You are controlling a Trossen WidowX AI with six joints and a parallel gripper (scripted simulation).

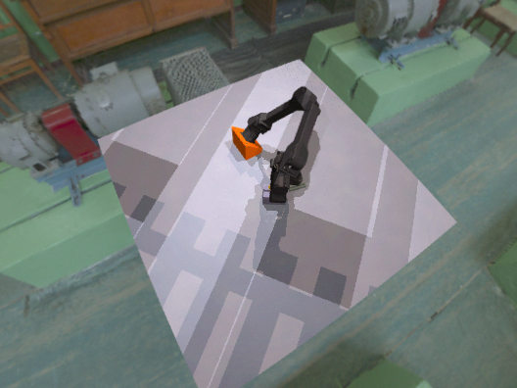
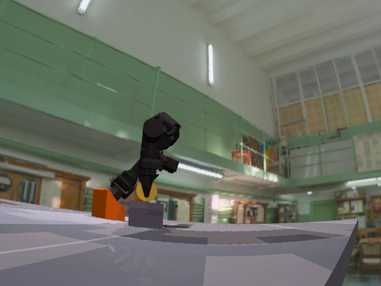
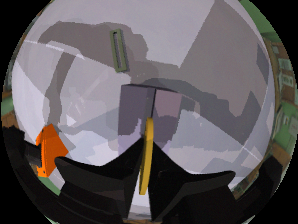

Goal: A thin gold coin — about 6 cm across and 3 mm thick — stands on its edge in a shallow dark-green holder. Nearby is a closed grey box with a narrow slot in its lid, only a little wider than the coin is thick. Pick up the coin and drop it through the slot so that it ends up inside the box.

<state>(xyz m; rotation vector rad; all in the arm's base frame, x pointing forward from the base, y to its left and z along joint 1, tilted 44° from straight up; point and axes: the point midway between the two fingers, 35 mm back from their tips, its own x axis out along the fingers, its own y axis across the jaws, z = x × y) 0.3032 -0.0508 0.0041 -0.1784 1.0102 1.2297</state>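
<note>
The gold coin lies 20 mm above my gripper tip.
</note>
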